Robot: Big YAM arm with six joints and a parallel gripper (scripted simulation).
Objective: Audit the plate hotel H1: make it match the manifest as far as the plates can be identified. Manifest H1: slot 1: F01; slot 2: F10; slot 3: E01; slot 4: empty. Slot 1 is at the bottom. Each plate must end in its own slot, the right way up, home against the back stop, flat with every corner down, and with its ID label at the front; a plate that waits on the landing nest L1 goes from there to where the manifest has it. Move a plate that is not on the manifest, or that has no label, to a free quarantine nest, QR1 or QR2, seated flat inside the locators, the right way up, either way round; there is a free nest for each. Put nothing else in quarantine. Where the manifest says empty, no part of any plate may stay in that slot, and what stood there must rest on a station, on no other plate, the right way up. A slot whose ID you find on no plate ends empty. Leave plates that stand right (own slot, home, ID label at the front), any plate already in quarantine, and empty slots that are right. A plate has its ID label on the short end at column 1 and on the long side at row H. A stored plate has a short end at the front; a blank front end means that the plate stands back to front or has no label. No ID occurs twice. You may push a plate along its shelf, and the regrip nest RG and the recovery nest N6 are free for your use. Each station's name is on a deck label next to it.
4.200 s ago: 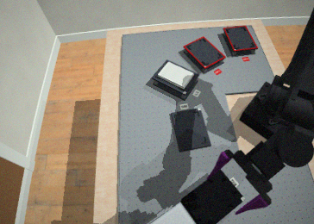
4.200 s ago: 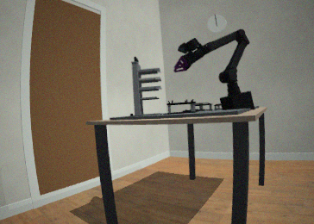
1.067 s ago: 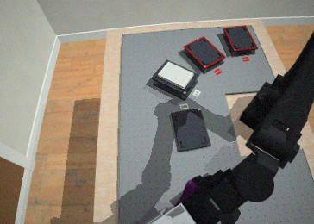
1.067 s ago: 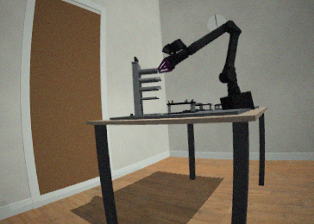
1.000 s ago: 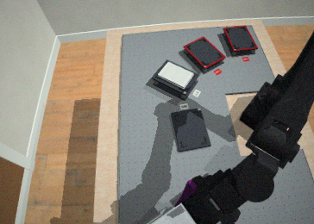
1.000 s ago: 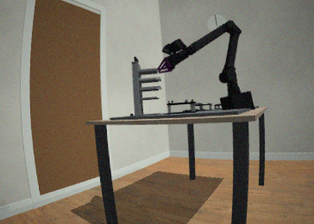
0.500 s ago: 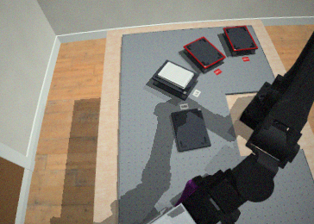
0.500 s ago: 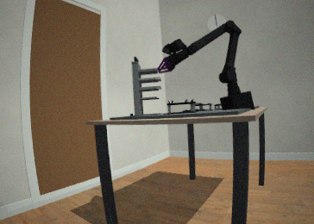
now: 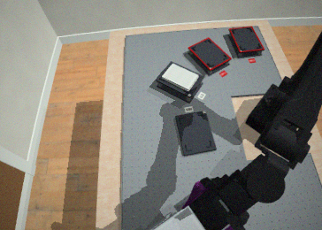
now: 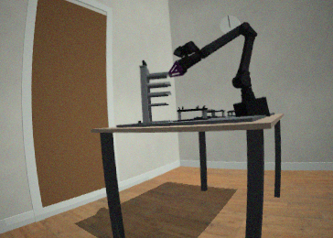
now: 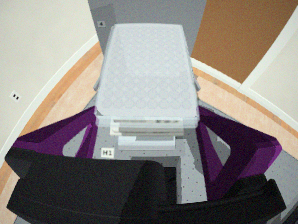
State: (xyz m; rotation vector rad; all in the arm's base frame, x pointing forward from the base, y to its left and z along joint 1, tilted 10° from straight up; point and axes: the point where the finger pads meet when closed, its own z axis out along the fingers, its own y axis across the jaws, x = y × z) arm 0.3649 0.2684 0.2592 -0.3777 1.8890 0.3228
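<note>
Right now the pale plate is 5 cm ahead of my hand and 2 cm to the left of it. From my hand the other things lie so: plate hotel 13 cm ahead, 11 cm below, 6 cm to the left; H1 deck label 27 cm below, 10 cm to the left, 3 cm behind; black nest 21 cm below, 10 cm behind, 4 cm to the right.
</note>
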